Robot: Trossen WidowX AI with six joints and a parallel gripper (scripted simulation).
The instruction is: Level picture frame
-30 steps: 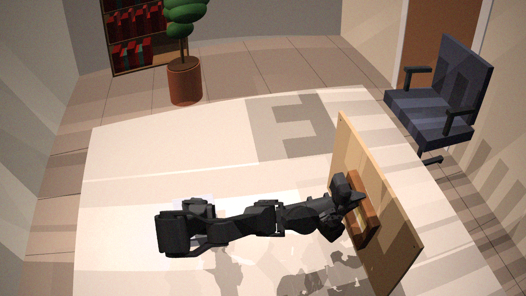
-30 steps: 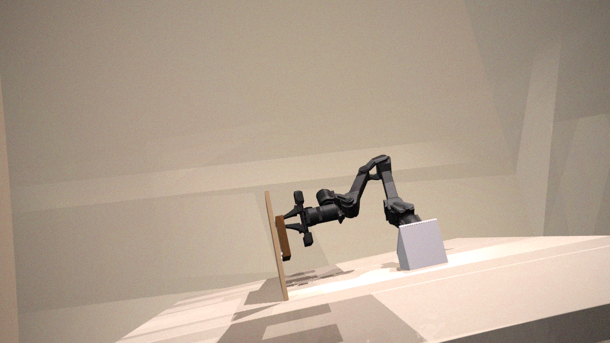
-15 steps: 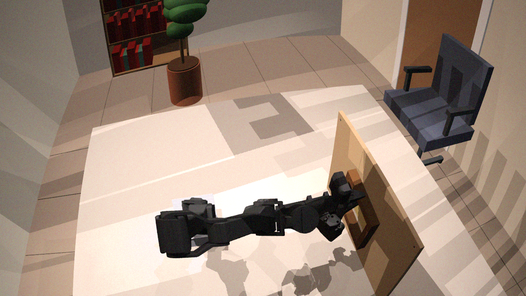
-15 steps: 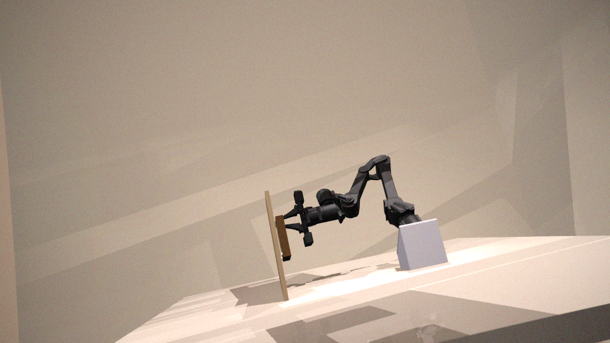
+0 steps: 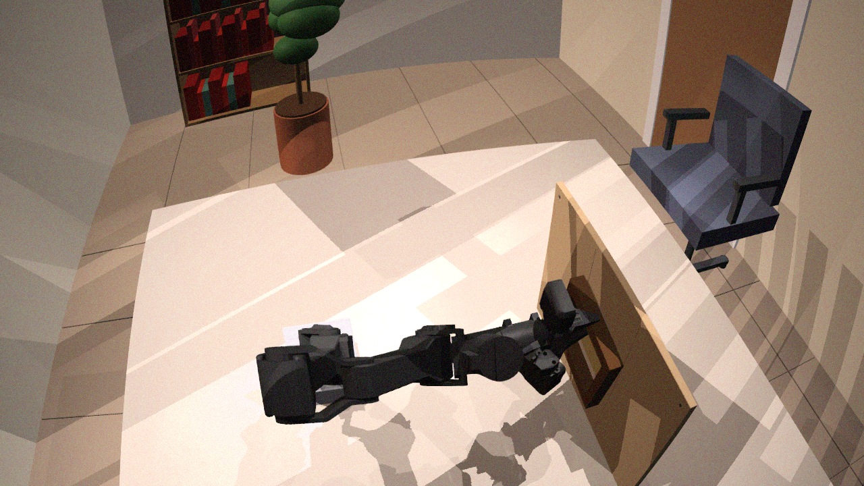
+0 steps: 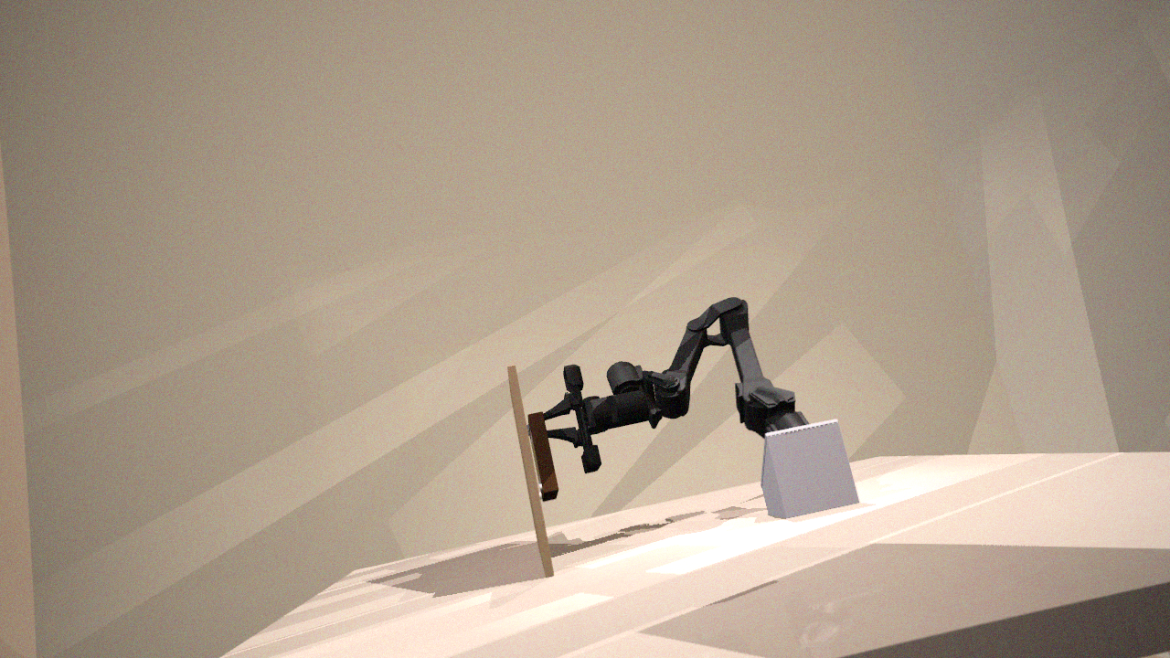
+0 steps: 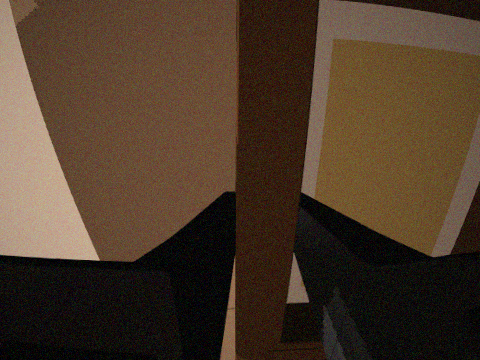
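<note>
The picture frame is 6 cm below my gripper tip. The rest, counted from my gripper tip: board wall 6 cm below, 2 cm ahead.
</note>
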